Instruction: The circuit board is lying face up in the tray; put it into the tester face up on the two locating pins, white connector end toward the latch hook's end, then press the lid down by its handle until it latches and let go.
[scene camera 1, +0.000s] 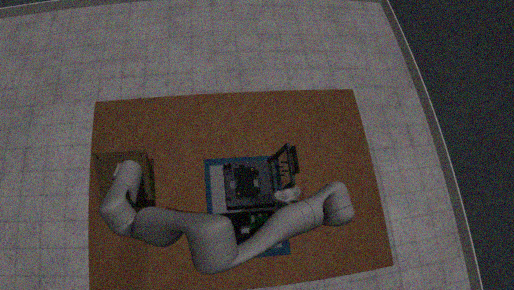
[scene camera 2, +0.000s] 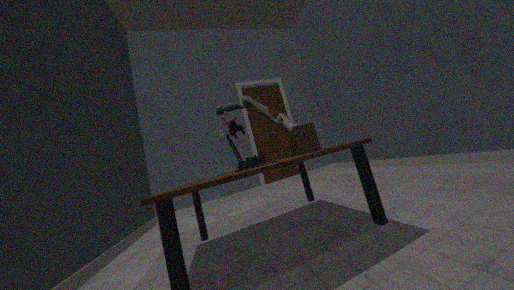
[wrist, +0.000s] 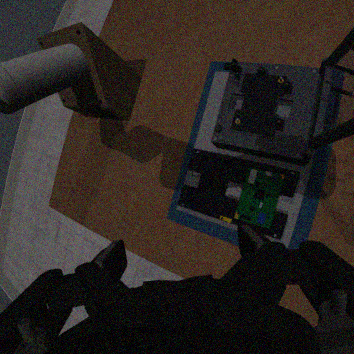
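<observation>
Gripper state: my gripper (wrist: 180, 245) open, holding nothing. A lid (scene camera 1: 282, 171) is also visible in the wrist view, the lid being at (wrist: 325, 127) there. A tester plate (wrist: 256, 115) is present as well.
</observation>
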